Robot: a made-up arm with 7 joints.
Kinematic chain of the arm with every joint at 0, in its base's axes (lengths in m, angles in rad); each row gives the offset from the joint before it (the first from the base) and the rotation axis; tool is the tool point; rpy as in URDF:
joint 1: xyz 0 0 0.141 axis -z
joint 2: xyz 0 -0.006 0.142 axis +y
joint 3: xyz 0 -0.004 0.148 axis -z
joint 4: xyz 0 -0.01 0.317 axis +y
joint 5: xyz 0 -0.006 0.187 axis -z
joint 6: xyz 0 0 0.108 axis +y
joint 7: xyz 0 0 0.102 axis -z
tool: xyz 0 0 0 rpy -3.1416 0 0
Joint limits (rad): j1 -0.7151..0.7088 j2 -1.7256..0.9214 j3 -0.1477..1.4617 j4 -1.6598..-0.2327 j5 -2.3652..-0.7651 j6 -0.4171..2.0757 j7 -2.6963..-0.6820
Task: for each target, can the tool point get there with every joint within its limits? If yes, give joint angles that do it. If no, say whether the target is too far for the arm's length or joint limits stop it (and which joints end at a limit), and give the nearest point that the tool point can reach.
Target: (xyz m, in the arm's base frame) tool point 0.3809 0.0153 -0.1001
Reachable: no: joint limits stop it (at a limit: joint 2, joint 3, joint 4) | nearest point 0.4189 0.0168 0.4847 | short by 0.586 m
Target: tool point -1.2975 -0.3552 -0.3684
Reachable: no: too far | nearest point -0.7640 -0.2091 -0.0063 | short by 0.661 m
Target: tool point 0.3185 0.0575 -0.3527
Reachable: no: joint limits stop it (at a limit: joint 1, joint 2, joint 4, joint 5) | nearest point -0.1666 0.3072 -0.1127 | short by 0.596 m
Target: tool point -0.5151 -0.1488 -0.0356
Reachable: yes | joints -0.4800 -1.4545 0.2923 -1.5195 -1.5791 0.1790 -1.6176
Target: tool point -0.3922 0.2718 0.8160
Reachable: yes | joints -0.0781 -0.4923 1.1676 -0.9655 -1.9986 0.8584 -1.5562
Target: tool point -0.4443 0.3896 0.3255
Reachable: yes | joints 0.4423 -0.8483 0.3792 -1.5503 -1.9355 0.5330 -0.9881
